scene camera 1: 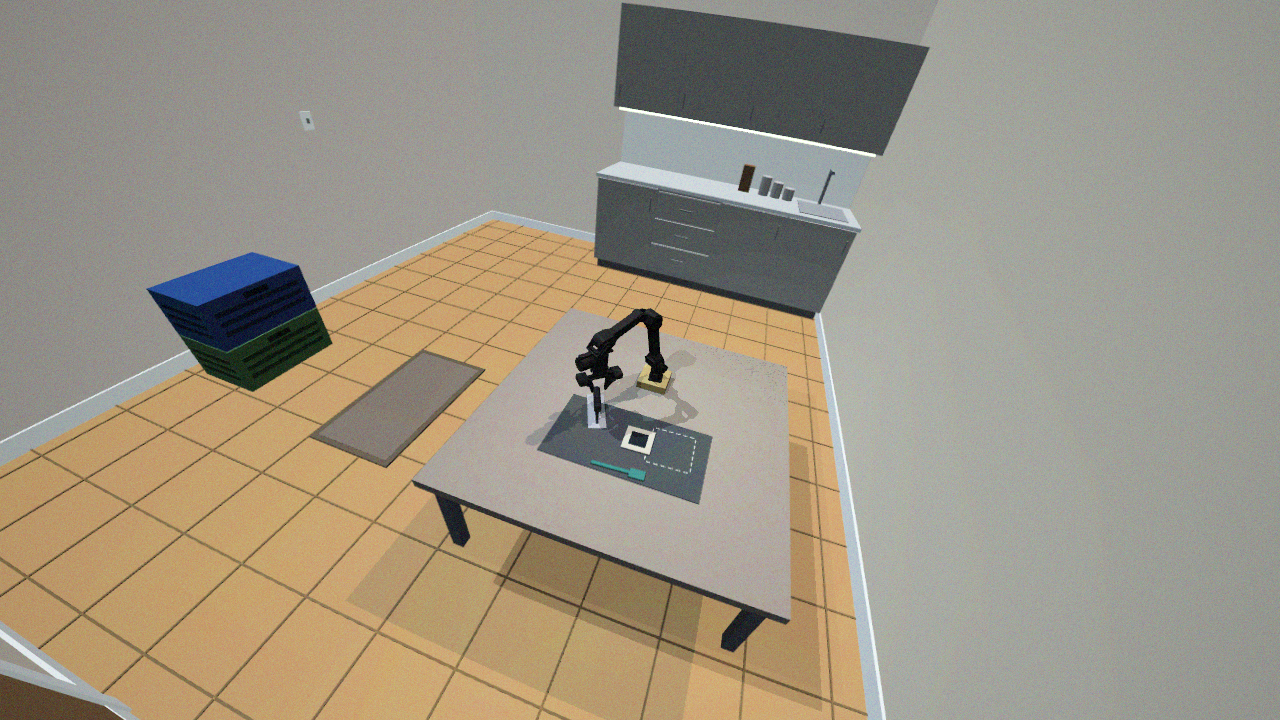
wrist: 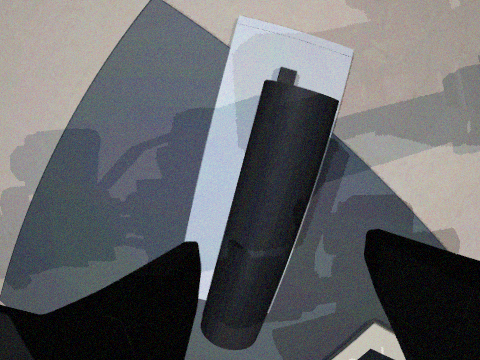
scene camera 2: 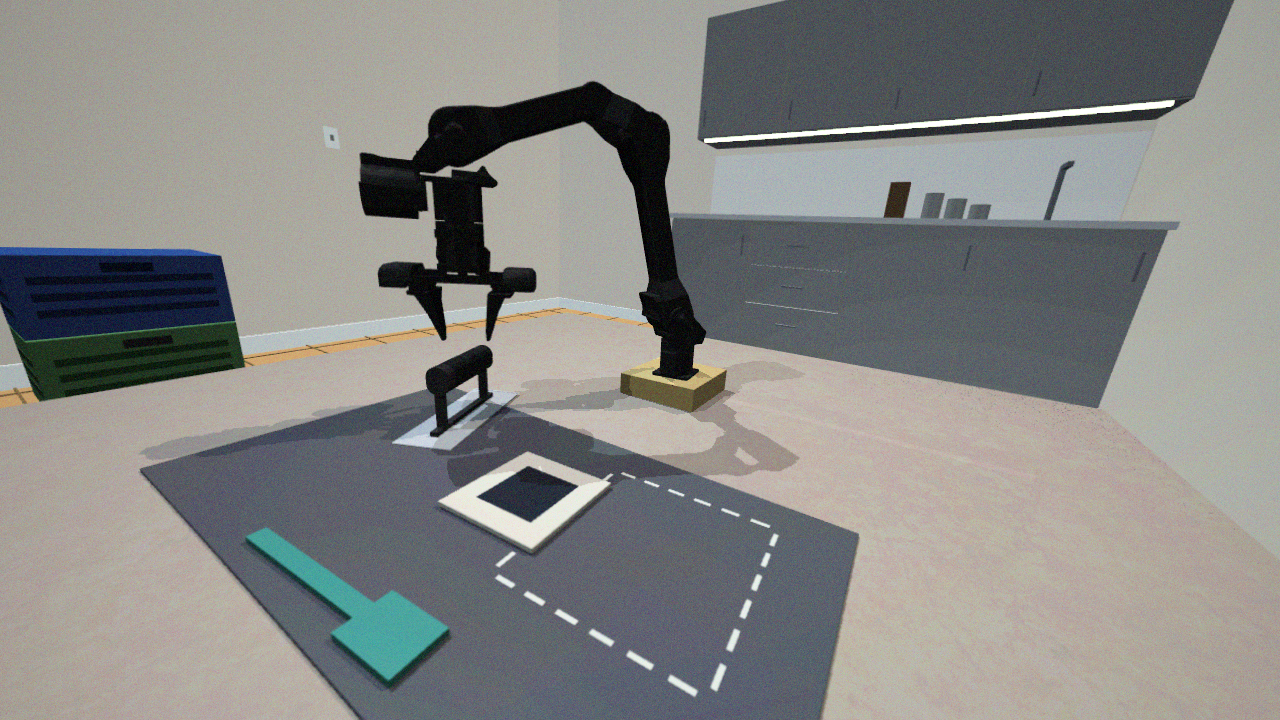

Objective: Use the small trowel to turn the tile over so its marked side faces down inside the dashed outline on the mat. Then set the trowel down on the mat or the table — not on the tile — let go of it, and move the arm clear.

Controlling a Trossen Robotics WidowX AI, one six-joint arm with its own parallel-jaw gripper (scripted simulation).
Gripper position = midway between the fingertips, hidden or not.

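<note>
Gripper (scene camera 2: 466,340), also (wrist: 284,250): open, holding nothing. Grey mat (scene camera 2: 665,577), also (scene camera 1: 569,438).
</note>
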